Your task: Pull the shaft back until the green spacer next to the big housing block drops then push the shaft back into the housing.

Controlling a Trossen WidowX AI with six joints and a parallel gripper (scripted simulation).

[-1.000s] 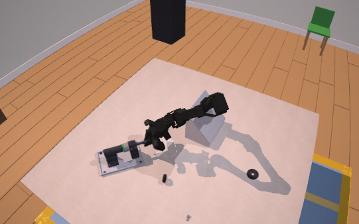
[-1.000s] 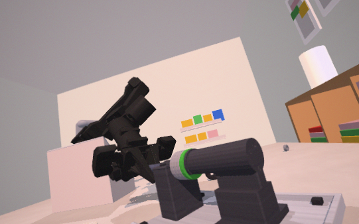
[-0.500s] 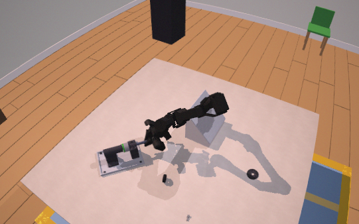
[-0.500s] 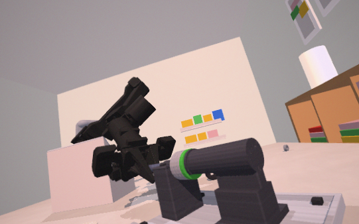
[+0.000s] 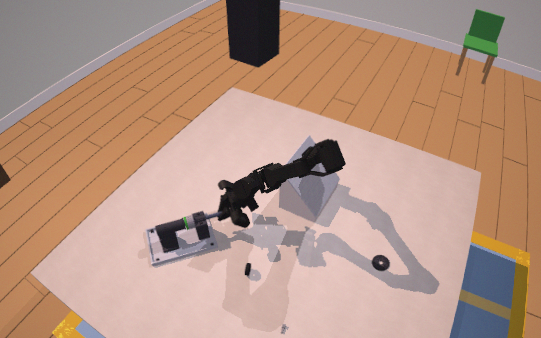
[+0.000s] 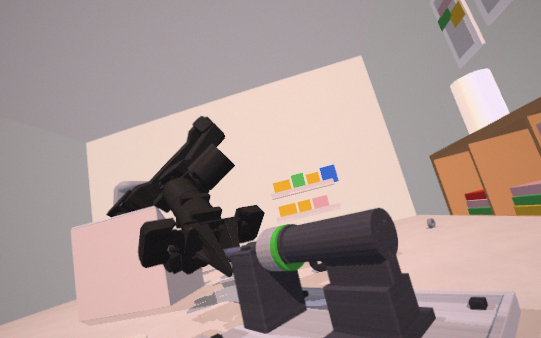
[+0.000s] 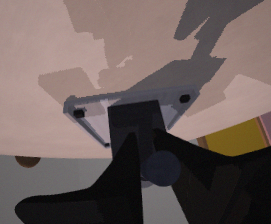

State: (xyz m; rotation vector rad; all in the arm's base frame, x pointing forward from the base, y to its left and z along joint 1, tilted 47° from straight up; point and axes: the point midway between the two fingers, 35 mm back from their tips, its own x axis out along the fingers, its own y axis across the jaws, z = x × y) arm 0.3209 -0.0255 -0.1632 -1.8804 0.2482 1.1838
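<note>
Now: the shaft 4 cm ahead of my gripper tip, 2 cm to the right of it and 2 cm above it. From my gripper tip the other things lie so: green spacer 9 cm ahead, 6 cm to the right, 2 cm above; then dark ring 19 cm to the left, 8 cm ahead, 4 cm below.
</note>
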